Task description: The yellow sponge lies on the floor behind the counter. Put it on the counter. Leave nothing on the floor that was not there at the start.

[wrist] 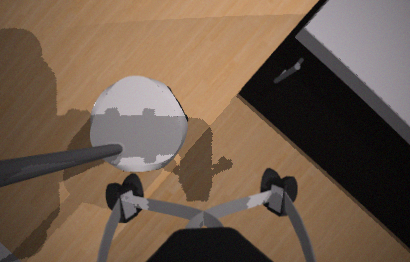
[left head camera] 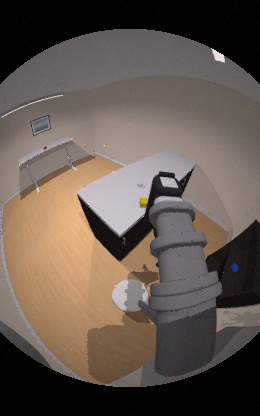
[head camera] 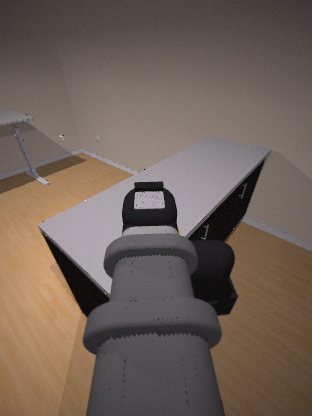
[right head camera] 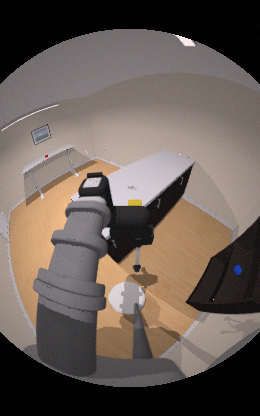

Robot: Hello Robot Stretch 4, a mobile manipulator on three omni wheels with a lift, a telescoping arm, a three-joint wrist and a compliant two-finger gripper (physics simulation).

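Seen in the pictures: gripper, fingertip midpoint: (wrist: 201, 187); robot's base, link origin: (wrist: 145, 125) (left head camera: 129, 294) (right head camera: 127, 296).
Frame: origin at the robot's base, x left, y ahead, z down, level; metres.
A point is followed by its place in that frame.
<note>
The yellow sponge (left head camera: 144, 202) {x -0.060, y 0.668, z -0.927 m} (right head camera: 134, 202) {x -0.078, y 0.687, z -0.927 m} lies on top of the counter (head camera: 100, 212) {x 0.261, y 0.906, z -0.882 m} (left head camera: 107, 192) {x 0.241, y 0.811, z -0.882 m} (right head camera: 167, 162) {x -0.544, y 1.519, z -0.882 m}, near its front edge. In the head camera view a sliver of the sponge (head camera: 178, 231) {x -0.123, y 0.700, z -0.927 m} shows beside the wrist; the arm hides the rest. My gripper (wrist: 201, 187) {x -0.087, y 0.267, z -0.992 m} is open, its two fingertips wide apart with bare floor between them. It hangs in front of the counter, off its edge and apart from the sponge. The sponge does not show in the wrist view. Part of the floor behind the counter is hidden.
A white round thing (left head camera: 120, 295) {x 0.103, y -0.005, z -0.187 m} (right head camera: 117, 295) {x 0.096, y 0.023, z -0.187 m} (wrist: 135, 95) {x 0.120, y 0.004, z -0.187 m} stands on the floor before the counter. A small pale thing (left head camera: 141, 185) {x -0.049, y 0.916, z -0.892 m} (right head camera: 132, 187) {x -0.051, y 0.918, z -0.891 m} is on the countertop. A white desk (left head camera: 55, 145) {x 1.821, y 2.458, z -0.911 m} (right head camera: 60, 151) {x 1.738, y 2.551, z -0.904 m} bears a small red thing (left head camera: 45, 148) {x 2.103, y 2.356, z -0.928 m} (right head camera: 46, 156) {x 2.089, y 2.368, z -0.926 m}.
</note>
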